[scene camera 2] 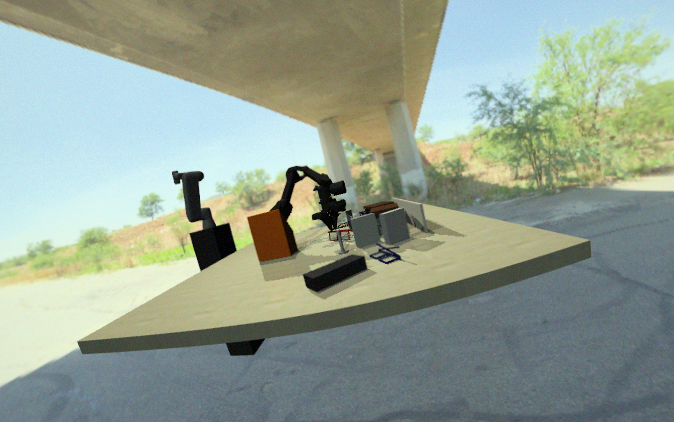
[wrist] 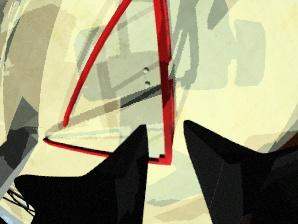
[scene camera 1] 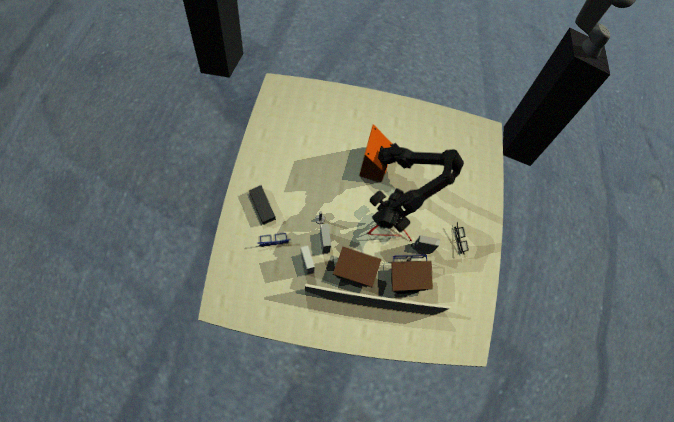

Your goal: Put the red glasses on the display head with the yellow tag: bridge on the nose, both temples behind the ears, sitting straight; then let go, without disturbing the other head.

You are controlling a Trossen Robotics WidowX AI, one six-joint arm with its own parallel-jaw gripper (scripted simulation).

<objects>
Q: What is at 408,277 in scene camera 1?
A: A display head.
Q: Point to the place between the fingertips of my gripper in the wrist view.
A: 165,128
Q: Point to a grey block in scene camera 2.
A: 394,224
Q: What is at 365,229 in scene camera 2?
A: A grey block.
</objects>
